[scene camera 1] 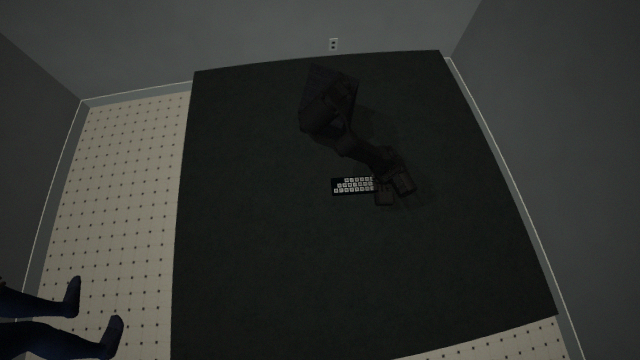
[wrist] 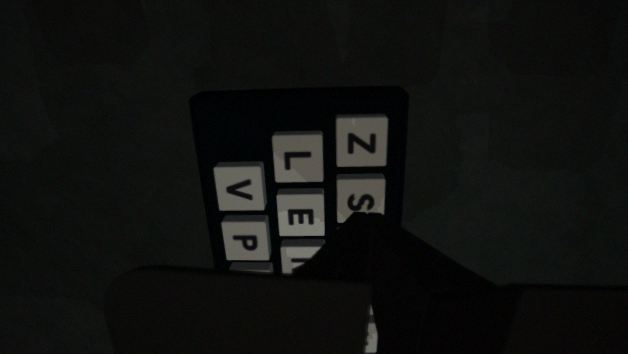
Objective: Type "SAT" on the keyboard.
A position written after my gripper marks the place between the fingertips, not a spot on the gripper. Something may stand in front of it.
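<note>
There is a keyboard (scene camera 1: pixel 334 181), and I can see the same keyboard (wrist: pixel 232 125) from the wrist too. My own gripper (wrist: pixel 365 226) is visible to me as well.
</note>
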